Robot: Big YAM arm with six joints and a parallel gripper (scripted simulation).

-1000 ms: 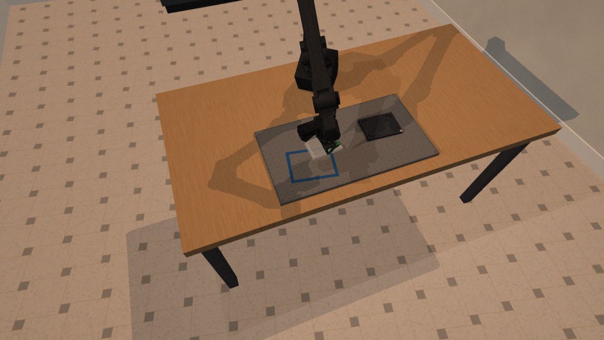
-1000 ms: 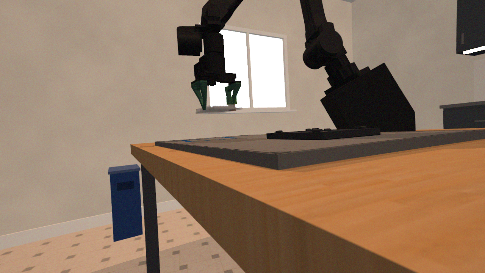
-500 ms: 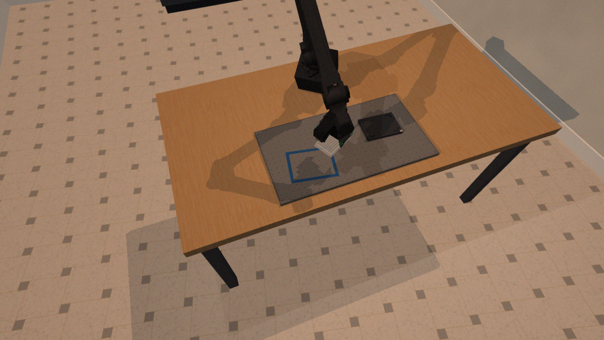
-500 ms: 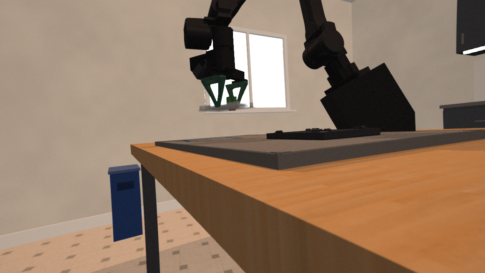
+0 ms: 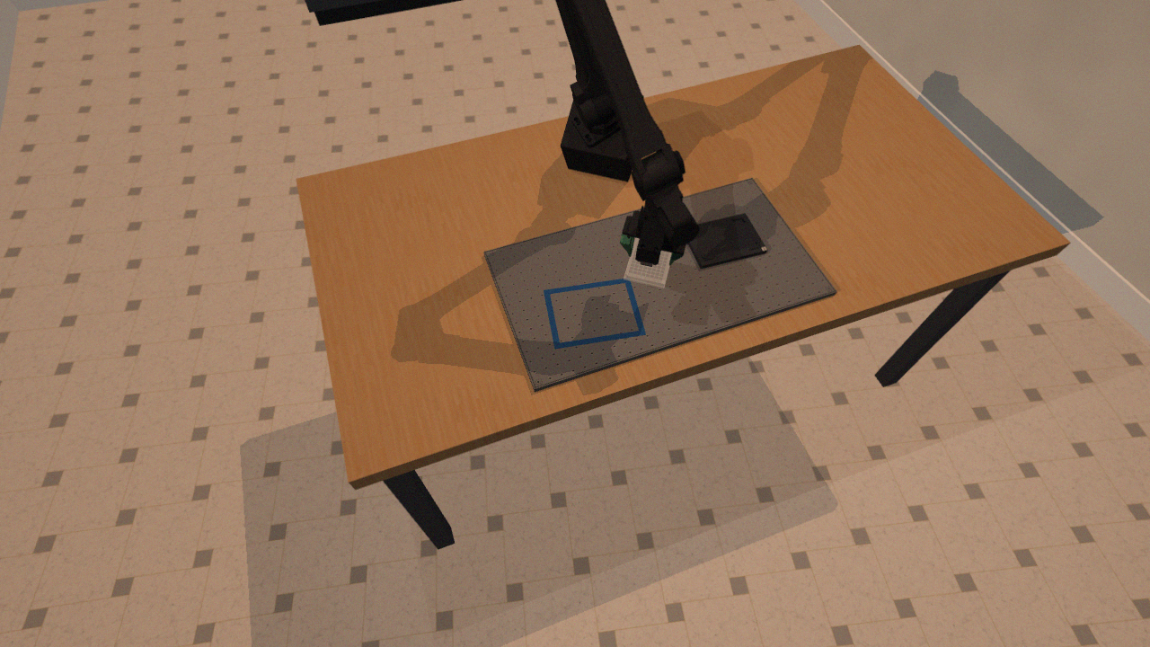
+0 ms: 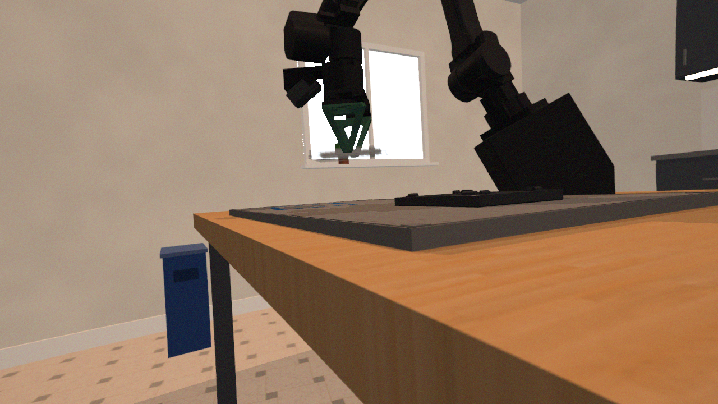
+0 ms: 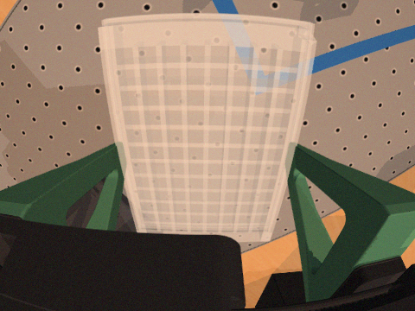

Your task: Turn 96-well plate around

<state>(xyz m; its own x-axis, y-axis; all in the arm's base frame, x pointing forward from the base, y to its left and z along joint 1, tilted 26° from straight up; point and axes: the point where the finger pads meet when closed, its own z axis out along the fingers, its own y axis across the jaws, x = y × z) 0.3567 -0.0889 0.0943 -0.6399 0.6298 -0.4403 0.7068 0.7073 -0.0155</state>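
My hand is 22 cm to the right of the black plate nest N1 and 9 cm above it. From my hand the other things lie so: A1 label 28 cm to the left, 8 cm below, 7 cm ahead; 96-well plate 1 cm below.
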